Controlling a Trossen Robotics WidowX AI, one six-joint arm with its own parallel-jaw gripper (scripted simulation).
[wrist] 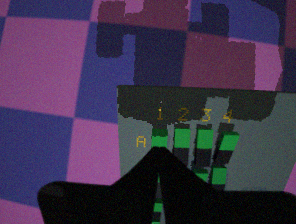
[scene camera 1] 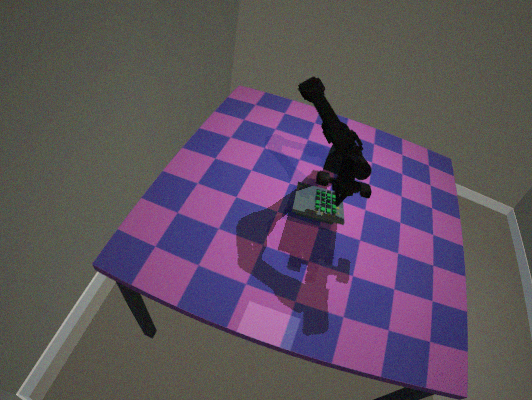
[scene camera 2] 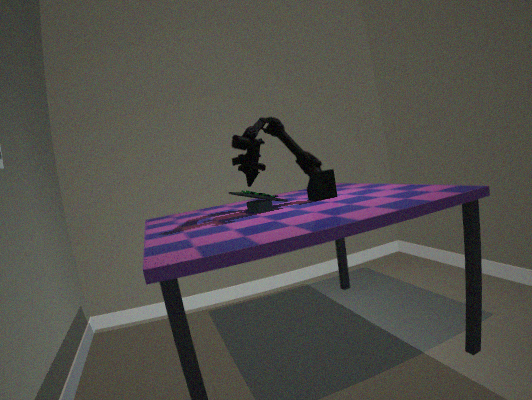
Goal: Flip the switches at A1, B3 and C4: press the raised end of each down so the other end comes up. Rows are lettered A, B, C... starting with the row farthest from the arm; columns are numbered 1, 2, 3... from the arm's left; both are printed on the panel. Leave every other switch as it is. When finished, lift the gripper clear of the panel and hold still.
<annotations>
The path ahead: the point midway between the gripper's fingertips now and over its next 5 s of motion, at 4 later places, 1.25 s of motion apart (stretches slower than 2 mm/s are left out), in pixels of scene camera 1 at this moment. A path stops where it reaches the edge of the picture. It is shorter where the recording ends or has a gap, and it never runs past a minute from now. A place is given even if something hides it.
My gripper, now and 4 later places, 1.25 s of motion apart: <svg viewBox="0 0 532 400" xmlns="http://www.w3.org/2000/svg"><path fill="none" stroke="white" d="M336 205L334 210L337 196L323 201L323 202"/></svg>
</annotations>
